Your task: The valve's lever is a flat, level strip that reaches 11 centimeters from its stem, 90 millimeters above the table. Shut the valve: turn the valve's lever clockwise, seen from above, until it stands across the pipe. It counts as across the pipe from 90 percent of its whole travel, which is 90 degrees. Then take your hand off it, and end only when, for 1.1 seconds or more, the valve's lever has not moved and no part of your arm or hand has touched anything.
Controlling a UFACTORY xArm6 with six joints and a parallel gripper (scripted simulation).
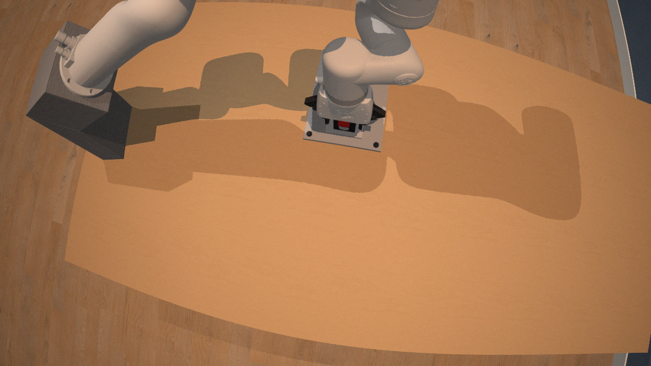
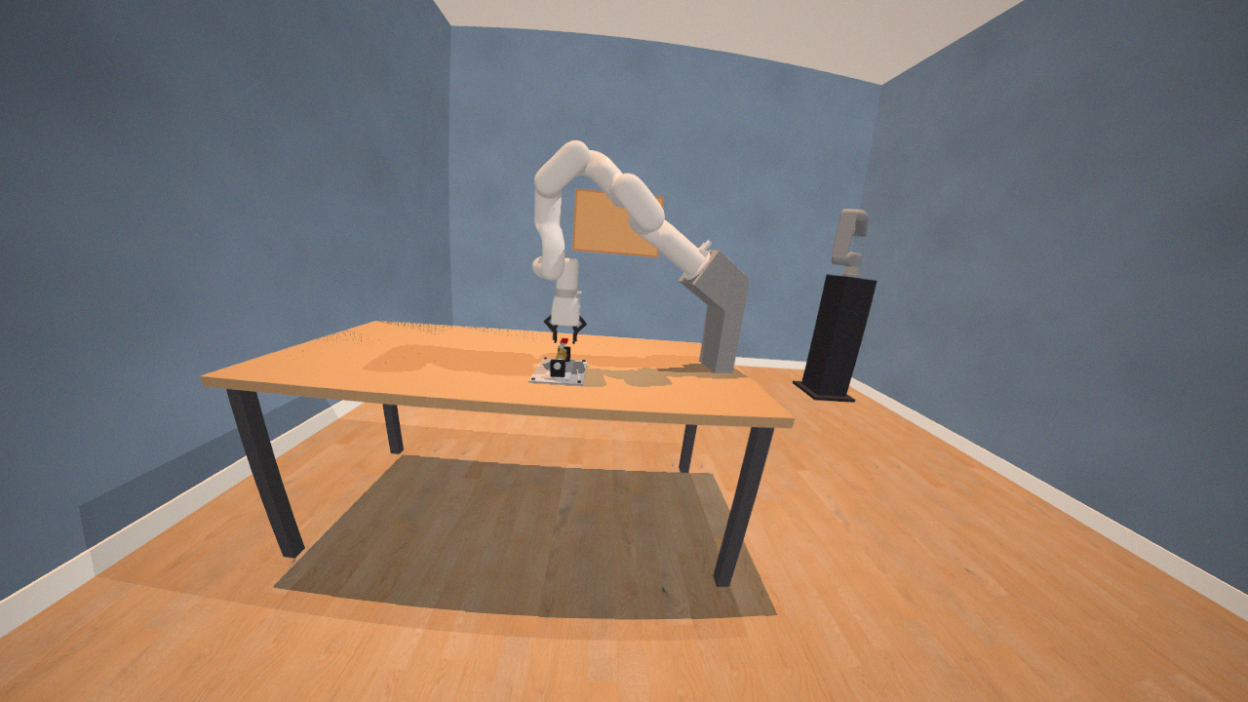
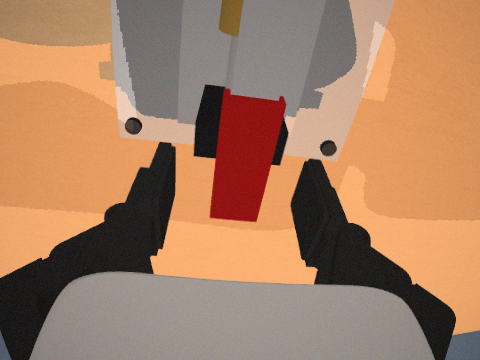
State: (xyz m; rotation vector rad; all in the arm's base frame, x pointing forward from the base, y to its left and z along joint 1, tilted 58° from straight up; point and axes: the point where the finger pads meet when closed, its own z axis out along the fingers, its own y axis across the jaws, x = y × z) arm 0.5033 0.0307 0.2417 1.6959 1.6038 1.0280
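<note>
My gripper is now 5 cm to the right of the lever.
</note>
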